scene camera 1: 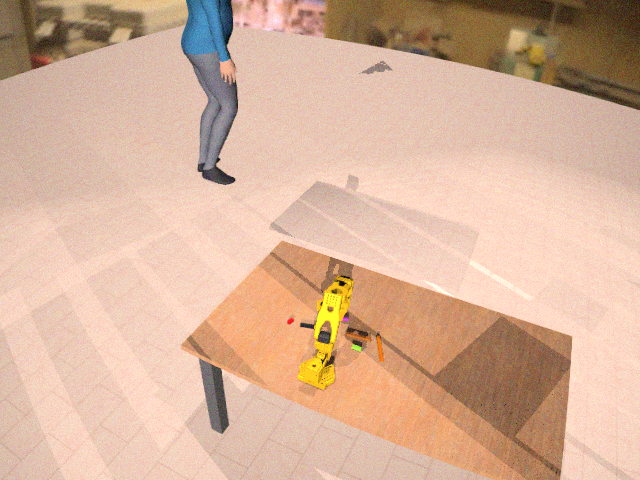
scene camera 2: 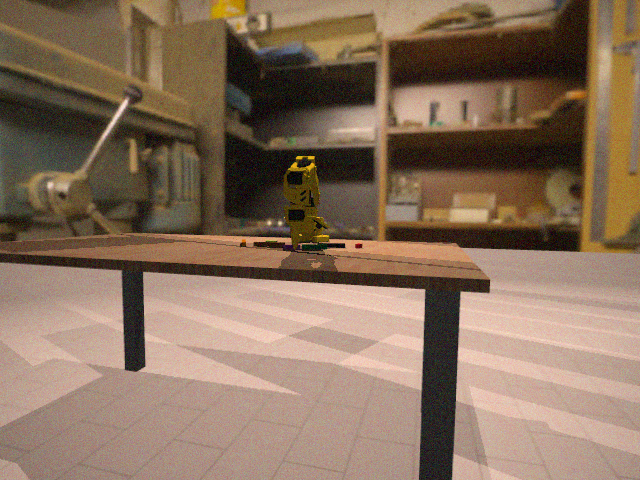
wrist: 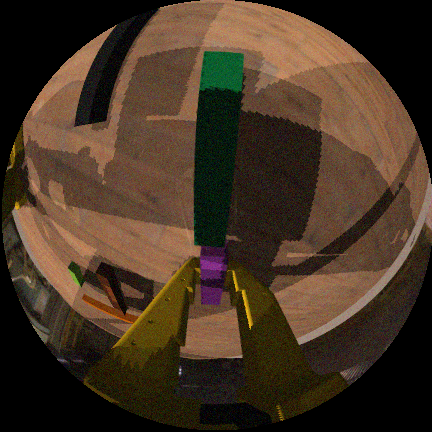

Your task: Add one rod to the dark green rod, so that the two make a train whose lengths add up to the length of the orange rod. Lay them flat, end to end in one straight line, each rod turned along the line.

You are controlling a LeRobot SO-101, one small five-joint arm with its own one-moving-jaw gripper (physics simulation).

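Frame: origin at the arm's base, x ahead, y down, z left, level; metres.
Seen in the pictures: hand at its tool point: (scene camera 1: 340, 319) (scene camera 2: 294, 246) (wrist: 201, 267); arm's base at its link origin: (scene camera 1: 319, 370) (scene camera 2: 309, 241).
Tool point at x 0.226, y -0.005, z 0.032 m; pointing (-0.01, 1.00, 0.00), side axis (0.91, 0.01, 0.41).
Offsets run from my tool point to a thing's top centre. Level surfaces: height alone.
The purple rod {dx +0.007, dy -0.005, dz -0.004 m} (scene camera 1: 345, 318) (scene camera 2: 290, 247) (wrist: 212, 262) is between the two yellow jaws of my gripper (wrist: 214, 272), which is shut on it. The dark green rod {dx -0.017, dy -0.005, dz +0.045 m} (scene camera 2: 313, 246) (wrist: 215, 165) lies flat just beyond, running away from the jaws. In the wrist view the purple rod's far end meets the green rod's near end with no visible gap; the two look roughly in line, purple slightly to the right. Whether they truly touch cannot be told. The orange rod {dx -0.060, dy -0.005, dz -0.163 m} (scene camera 1: 380, 348) (scene camera 2: 242, 242) (wrist: 107, 309) lies apart. In scene camera 1 the arm hides the jaws and the dark green rod.
A black rod {dx -0.075, dy -0.005, dz +0.072 m} (scene camera 1: 306, 325) (wrist: 107, 75), a brown rod {dx -0.044, dy -0.005, dz -0.083 m} (scene camera 1: 358, 334) (wrist: 112, 287), a light green rod {dx -0.092, dy -0.005, dz -0.097 m} (scene camera 1: 356, 347) (wrist: 76, 274) and a red block {dx -0.087, dy -0.005, dz +0.140 m} (scene camera 1: 290, 320) (scene camera 2: 358, 245) lie on the wooden table {dy +0.005 m} (scene camera 1: 268, 335). A person (scene camera 1: 211, 93) stands beyond the table.
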